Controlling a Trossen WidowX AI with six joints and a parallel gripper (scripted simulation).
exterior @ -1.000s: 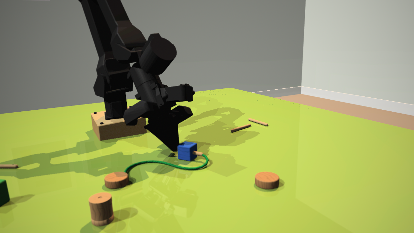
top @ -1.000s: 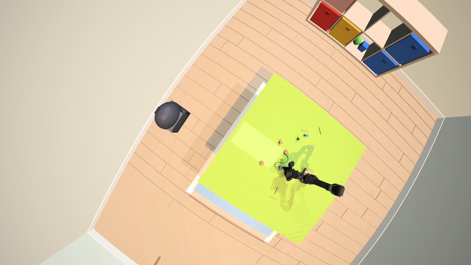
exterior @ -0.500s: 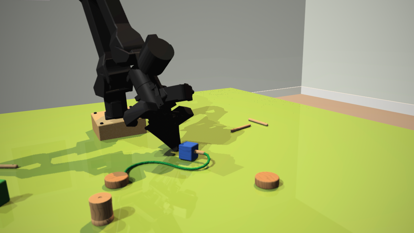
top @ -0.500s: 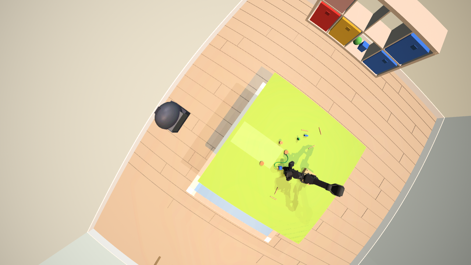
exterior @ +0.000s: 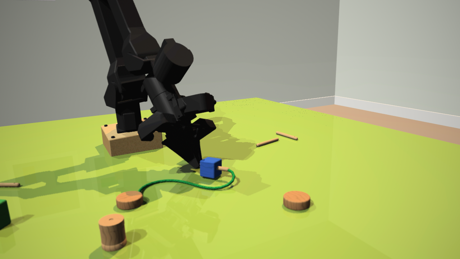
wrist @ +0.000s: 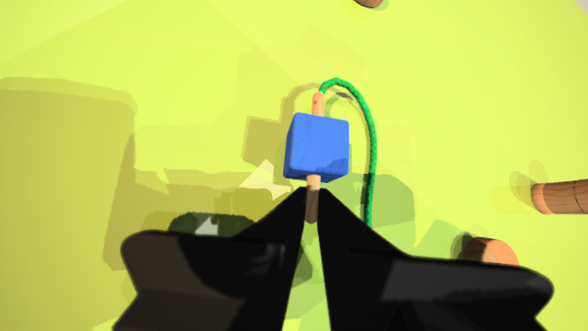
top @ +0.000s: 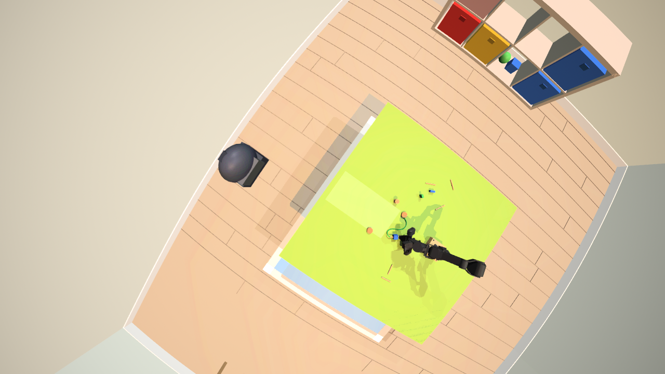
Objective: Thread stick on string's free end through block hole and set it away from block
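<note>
The blue block lies 2 cm ahead of my gripper tip and 2 cm to the left of it. Also, from my gripper tip: green block 7 cm ahead, 30 cm to the right; wooden cylinder 18 cm ahead, 16 cm to the right.
</note>
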